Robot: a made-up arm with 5 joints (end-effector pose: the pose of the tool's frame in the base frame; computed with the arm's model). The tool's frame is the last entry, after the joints. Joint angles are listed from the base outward.
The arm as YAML. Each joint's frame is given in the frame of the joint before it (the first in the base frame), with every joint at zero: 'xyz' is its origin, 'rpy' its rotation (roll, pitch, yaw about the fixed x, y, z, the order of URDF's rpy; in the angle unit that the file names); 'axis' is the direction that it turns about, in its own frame. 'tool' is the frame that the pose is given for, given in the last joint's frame.
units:
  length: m
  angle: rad
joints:
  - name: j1
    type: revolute
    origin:
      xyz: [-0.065, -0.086, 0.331]
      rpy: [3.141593, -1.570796, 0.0]
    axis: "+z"
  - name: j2
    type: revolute
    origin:
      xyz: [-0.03, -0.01, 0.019]
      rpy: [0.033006, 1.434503, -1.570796]
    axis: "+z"
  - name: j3
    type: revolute
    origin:
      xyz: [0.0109, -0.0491, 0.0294]
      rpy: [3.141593, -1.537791, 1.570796]
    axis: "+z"
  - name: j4
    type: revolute
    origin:
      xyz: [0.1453, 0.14, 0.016]
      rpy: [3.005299, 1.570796, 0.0]
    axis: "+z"
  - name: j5
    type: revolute
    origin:
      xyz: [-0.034, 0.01, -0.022]
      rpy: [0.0, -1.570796, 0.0]
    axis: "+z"
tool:
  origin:
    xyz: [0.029, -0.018, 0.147]
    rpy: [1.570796, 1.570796, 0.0]
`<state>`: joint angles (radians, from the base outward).
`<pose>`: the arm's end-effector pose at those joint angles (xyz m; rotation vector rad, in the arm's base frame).
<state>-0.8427 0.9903 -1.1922 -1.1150 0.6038</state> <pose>0.0707 -0.1517 0.2059 -0.2571 0.9971 1.8202</pose>
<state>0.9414 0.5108 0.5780 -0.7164 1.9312</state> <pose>-0.0712 -0.0360 0.5425 0.1613 2.6020 0.2103</pose>
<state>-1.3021 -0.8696 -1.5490 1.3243 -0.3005</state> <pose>0.0625 0.0462 0.0055 2.3347 -0.6914 1.8300</pose>
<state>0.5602 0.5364 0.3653 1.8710 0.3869</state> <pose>-0.3746 -0.0558 0.4351 -2.7071 -0.5172 0.0715</pose>
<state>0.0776 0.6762 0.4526 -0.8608 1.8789</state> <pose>-0.0372 0.1214 0.3999 -0.2848 2.6578 -1.1530</pose>
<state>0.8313 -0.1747 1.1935 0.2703 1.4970</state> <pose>-0.2773 -0.1610 0.3720 1.2311 1.3324 0.4698</pose>
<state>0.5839 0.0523 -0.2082 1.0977 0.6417</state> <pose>-0.2862 0.0927 0.5020 3.0135 0.2054 -0.8463</pose>
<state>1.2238 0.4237 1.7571 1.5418 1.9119</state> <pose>-0.1630 -0.2016 0.0671 1.9670 0.3714 2.2796</pose>
